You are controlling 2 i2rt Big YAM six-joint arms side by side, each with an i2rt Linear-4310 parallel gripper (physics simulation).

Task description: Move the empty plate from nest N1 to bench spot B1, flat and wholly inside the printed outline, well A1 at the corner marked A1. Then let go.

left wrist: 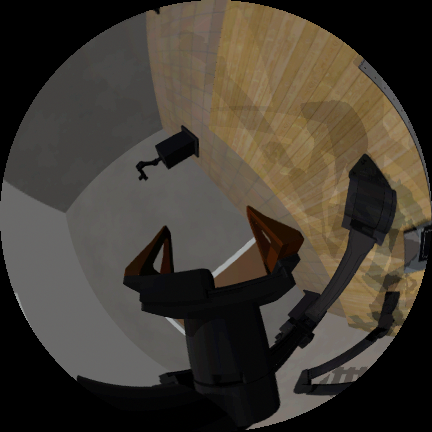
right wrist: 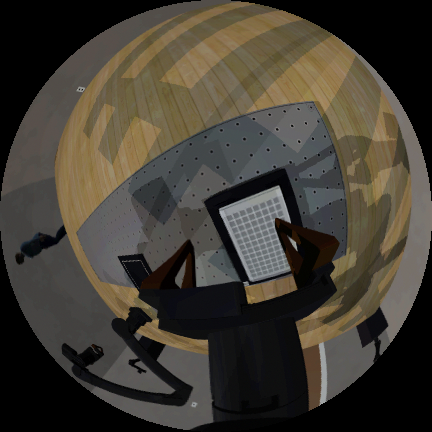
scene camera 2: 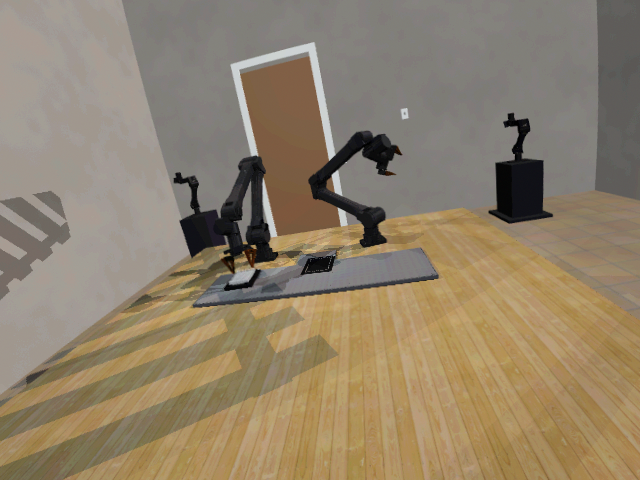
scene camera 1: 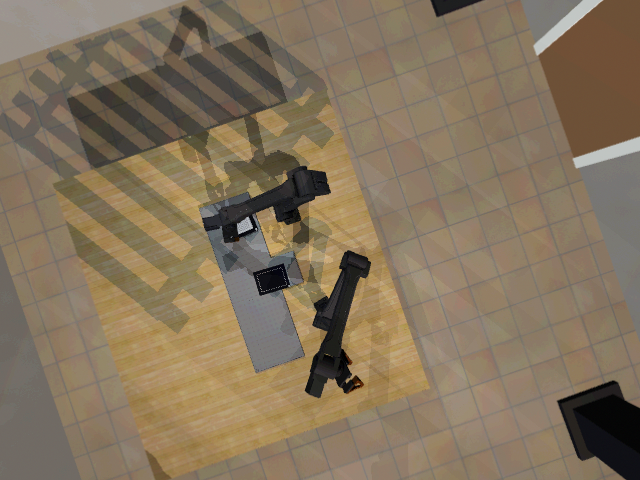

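Pixels of known places: left gripper, fingertip midpoint: [left wrist: 205, 219] [right wrist: 97, 351] [scene camera 2: 398, 164] [scene camera 1: 357, 374]; right gripper, fingertip midpoint: [right wrist: 232, 233] [scene camera 2: 243, 270] [scene camera 1: 230, 232]; left arm's base, link origin: [left wrist: 370, 180] [right wrist: 140, 313] [scene camera 2: 373, 242] [scene camera 1: 325, 309]; right arm's base, link origin: [scene camera 2: 265, 258] [scene camera 1: 290, 212].
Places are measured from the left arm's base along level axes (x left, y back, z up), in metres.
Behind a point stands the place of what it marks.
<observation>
The pale gridded plate [scene camera 1: 245, 225] {x -0.603, y -0.123, z 0.028 m} [scene camera 2: 242, 277] {x -0.616, y -0.181, z 0.039 m} [right wrist: 257, 240] {x -0.615, y -0.159, z 0.038 m} lies in the black nest N1 [right wrist: 250, 190] {x -0.639, y -0.219, z 0.025 m}. My right gripper [scene camera 1: 233, 238] {x -0.603, y -0.195, z 0.072 m} [scene camera 2: 241, 267] {x -0.603, y -0.195, z 0.072 m} [right wrist: 232, 233] {x -0.603, y -0.195, z 0.072 m} is open above it, pointing down; in the right wrist view one finger overlaps the plate's right edge and the other stands left of the nest. Spot B1 [scene camera 1: 271, 279] {x -0.290, y -0.160, z 0.015 m} [scene camera 2: 318, 264] {x -0.291, y -0.161, z 0.015 m} [right wrist: 131, 267] {x -0.287, y -0.208, z 0.015 m} is a black pad with a white dashed outline, with nothing on it; a finger partly hides it in the right wrist view. The corner marks cannot be read. My left gripper [scene camera 1: 356, 370] {x 0.182, y 0.018, z 0.347 m} [scene camera 2: 397, 163] {x 0.182, y 0.018, z 0.347 m} [left wrist: 205, 219] {x 0.182, y 0.018, z 0.347 m} is open, raised high away from the plate.
The grey perforated board [scene camera 1: 263, 330] {x -0.082, y -0.339, z 0.013 m} [scene camera 2: 387, 266] {x -0.040, y -0.335, z 0.013 m} [right wrist: 190, 160] {x -0.589, y -0.303, z 0.013 m} carries the nest and B1 on the wooden table [scene camera 1: 180, 403] {x 0.017, y -0.928, z 0.000 m} [scene camera 2: 361, 387] {x -0.279, y -0.868, z 0.000 m}. The left arm [scene camera 1: 336, 315] {x -0.085, y 0.081, z 0.452 m} [scene camera 2: 341, 204] {x -0.107, y 0.100, z 0.198 m} stands at the board's other end. Striped shadows cross the table and board.
</observation>
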